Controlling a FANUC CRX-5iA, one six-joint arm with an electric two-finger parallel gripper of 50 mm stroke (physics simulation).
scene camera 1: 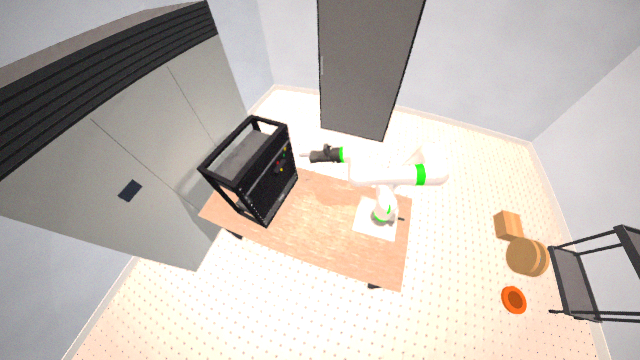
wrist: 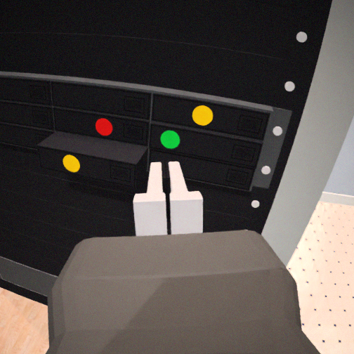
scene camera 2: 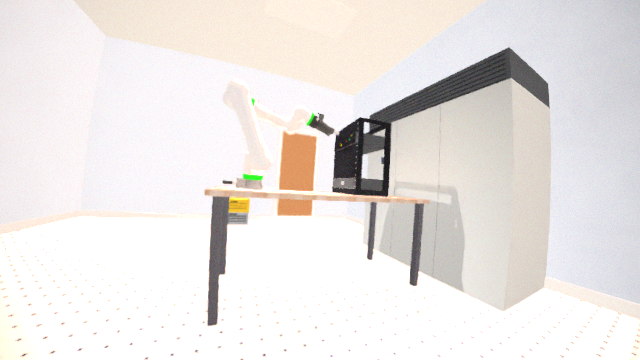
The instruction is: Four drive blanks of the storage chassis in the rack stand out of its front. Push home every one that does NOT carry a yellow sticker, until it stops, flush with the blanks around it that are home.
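Where they show: gripper, fingertip midpoint: (scene camera 1: 299,155) (scene camera 2: 338,134); arm's base, origin of the base link: (scene camera 1: 379,217) (scene camera 2: 251,188).
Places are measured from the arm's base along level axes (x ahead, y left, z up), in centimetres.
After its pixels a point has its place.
Note:
The storage chassis (wrist: 210,96) is in the black rack (scene camera 1: 252,210) {x 80.4, y 31.0, z 32.5 cm} (scene camera 2: 358,167) {x 73.2, y -18.4, z 20.5 cm}. In the wrist view, the bottom blank of the middle column (wrist: 94,169) carries a yellow sticker and stands well out. The red-sticker blank (wrist: 80,120) above it looks flush. In the right column, the yellow-sticker top blank (wrist: 227,118), the green-sticker middle blank (wrist: 212,146) and the bottom blank (wrist: 210,171) look about flush with each other. My gripper (scene camera 1: 301,155) {x 61.1, y -6.2, z 46.5 cm} (scene camera 2: 336,133) {x 61.1, y -6.2, z 46.5 cm} (wrist: 165,179) is shut and empty, clear of the rack front. Its fingertips overlap the left end of the bottom right blank in the wrist view.
The rack stands on the wooden table (scene camera 1: 325,235) {x 36.8, y 23.5, z -1.2 cm} (scene camera 2: 300,194) {x 24.9, y -27.4, z -1.3 cm}. A tall grey cabinet (scene camera 1: 150,150) (scene camera 2: 475,200) stands behind the rack. The protruding blank is left of my fingers in the wrist view. Boxes (scene camera 1: 508,225) and a cart (scene camera 1: 575,280) are far off on the right.

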